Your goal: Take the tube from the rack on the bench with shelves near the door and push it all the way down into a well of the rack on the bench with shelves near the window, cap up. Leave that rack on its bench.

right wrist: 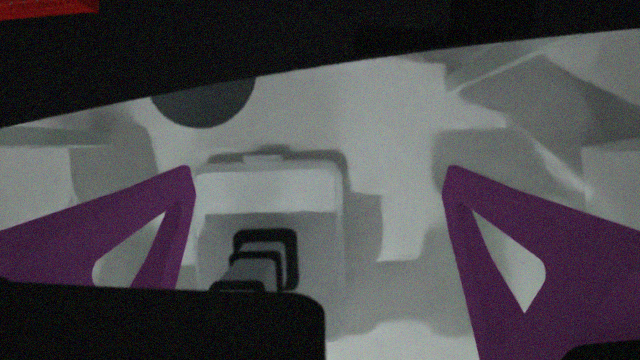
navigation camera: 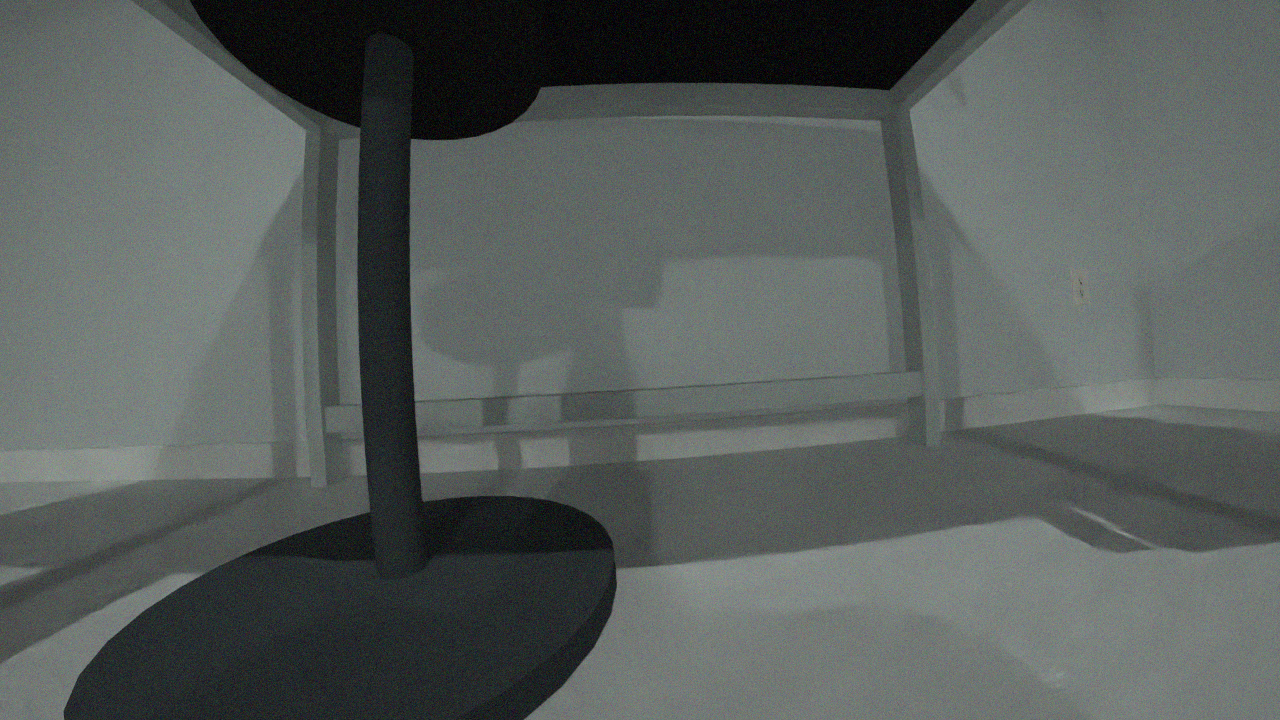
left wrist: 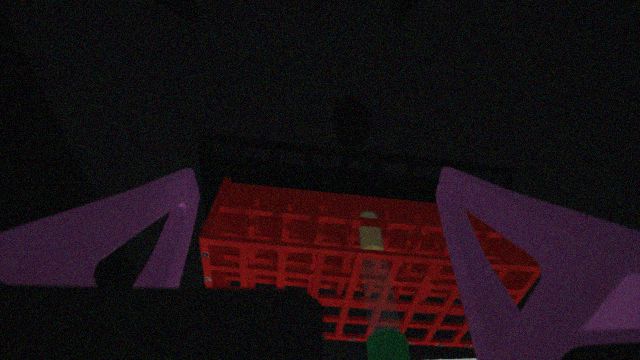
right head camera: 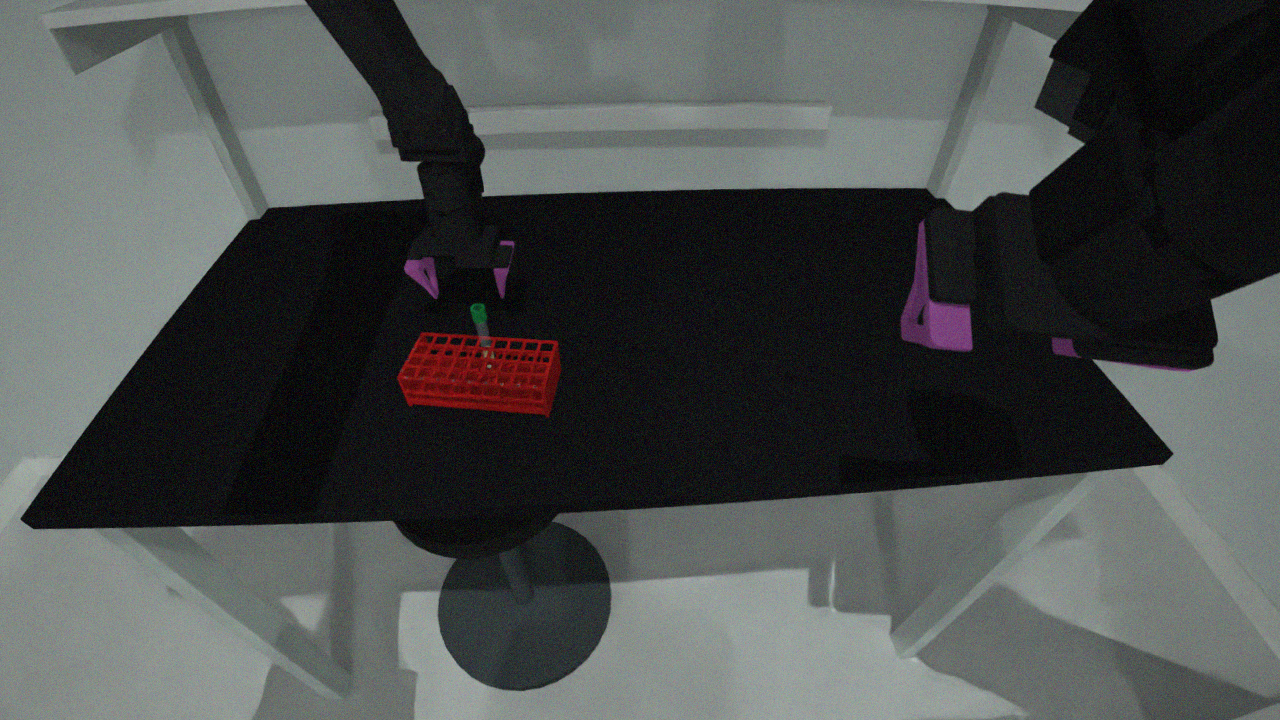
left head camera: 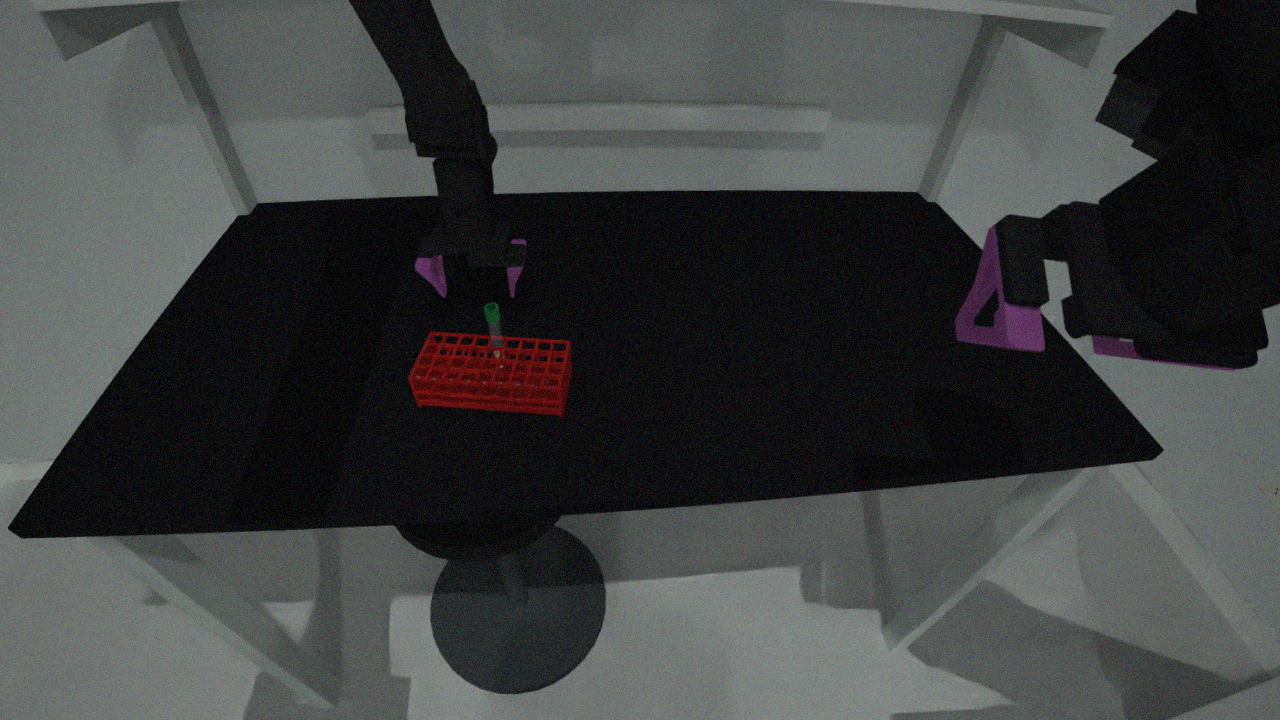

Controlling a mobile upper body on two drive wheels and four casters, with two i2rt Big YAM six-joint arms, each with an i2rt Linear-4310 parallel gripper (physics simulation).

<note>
In view: the left gripper (left head camera: pixel 479 295), the right gripper (right head camera: pixel 980 336) and a red tube rack (left head camera: pixel 526 386).
The red tube rack shows as well in the left wrist view (left wrist: pixel 253 234) and in the right head camera view (right head camera: pixel 520 386). The left gripper is seen too in the left wrist view (left wrist: pixel 317 181) and in the right head camera view (right head camera: pixel 469 296). The right gripper also shows in the right wrist view (right wrist: pixel 318 179) and in the left head camera view (left head camera: pixel 1027 337). The navigation camera view misses the red tube rack: it is out of frame.
</note>
